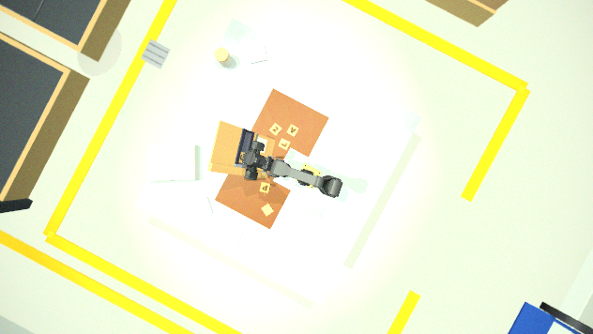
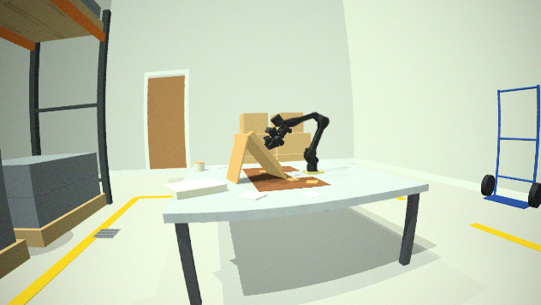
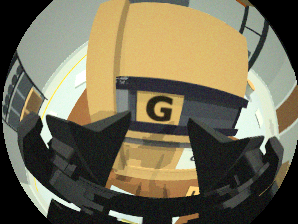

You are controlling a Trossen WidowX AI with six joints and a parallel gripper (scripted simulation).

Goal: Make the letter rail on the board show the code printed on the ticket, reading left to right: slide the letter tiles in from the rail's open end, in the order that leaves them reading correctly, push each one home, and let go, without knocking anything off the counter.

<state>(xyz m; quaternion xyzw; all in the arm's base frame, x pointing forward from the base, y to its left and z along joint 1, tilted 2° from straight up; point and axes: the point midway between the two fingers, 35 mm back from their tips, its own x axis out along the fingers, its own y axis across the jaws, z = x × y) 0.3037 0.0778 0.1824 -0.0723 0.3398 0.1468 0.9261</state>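
Right now the letter tile is 2 cm below my gripper tip, 2 cm ahead of it and 1 cm to the left of it. From my gripper tip the other things lie so: white ticket 10 cm to the right, 9 cm below, 1 cm behind; then small cup 46 cm ahead, 42 cm to the right, 14 cm below; then brown mat 17 cm below, 13 cm behind, 6 cm to the right.
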